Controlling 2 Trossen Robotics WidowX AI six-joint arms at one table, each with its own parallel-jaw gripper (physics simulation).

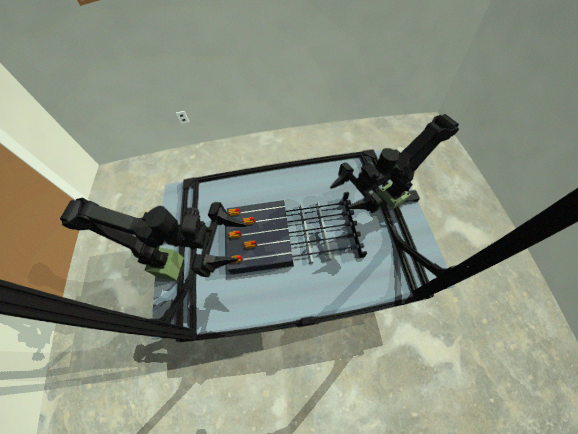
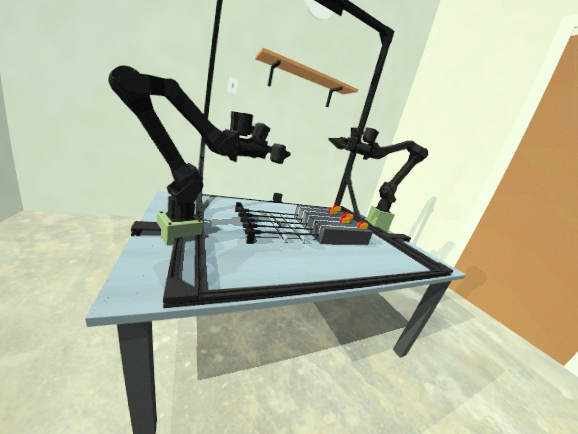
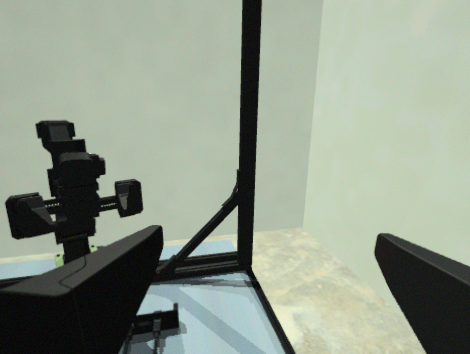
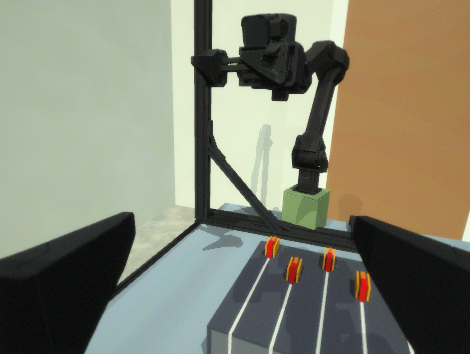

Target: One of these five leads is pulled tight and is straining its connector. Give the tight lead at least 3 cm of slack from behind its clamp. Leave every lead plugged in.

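Places are measured from the left arm's base along level axes (x up, y right, z ahead), in centimetres.
Where they show: left gripper, fingertip midpoint: (image 1: 242, 241) (image 2: 330, 138) (image 3: 267, 239) (image 4: 214, 58); right gripper, fingertip midpoint: (image 1: 338, 197) (image 3: 91, 220) (image 4: 246, 224); left arm's base, link origin: (image 1: 159, 259) (image 2: 382, 210) (image 4: 307, 190); right arm's base, link origin: (image 1: 395, 191) (image 2: 180, 216) (image 3: 78, 257).
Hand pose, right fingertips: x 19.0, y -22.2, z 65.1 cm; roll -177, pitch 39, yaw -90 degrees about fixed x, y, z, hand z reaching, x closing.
Note:
Things, the pixels of their top centre, and the offset from my right fingertips. "spot": a spot on its surface instead. Level surfaces: height alone.
- dark grey block, surface spot: (image 4: 305, 310) (image 1: 269, 236) spot: dx -23.4, dy +5.2, dz -24.4 cm
- staggered clamp, surface spot: (image 4: 294, 270) (image 1: 255, 241) spot: dx -20.9, dy +9.2, dz -28.9 cm
- nearer bar, top centre: (image 2: 286, 237) dx -27.9, dy -15.9, dz -6.4 cm
- blue table, surface height: dx -30.0 cm
Several dark leads (image 1: 332, 204) (image 2: 290, 233) run side by side from a black connector bar (image 1: 362, 253) (image 2: 250, 238) (image 3: 167, 318) to a dark grey block (image 1: 272, 236) (image 2: 345, 237) (image 4: 305, 310). White lines on the block's top lead to orange-and-red clamps, one of them a staggered clamp (image 1: 250, 244) (image 4: 294, 270). I cannot tell which lead is tight. My left gripper (image 1: 241, 241) (image 3: 267, 239) is open and empty, high above the block's clamp end. My right gripper (image 1: 343, 196) (image 4: 246, 224) is open and empty, high above the connector bar's far end.
Two pale crossbars, one of them a nearer bar (image 2: 285, 239), cross the leads between block and connector bar. A black frame (image 1: 280, 166) (image 2: 320, 289) borders the blue table (image 1: 280, 305) (image 2: 280, 267), with uprights at its sides. Green mounts carry both arms.

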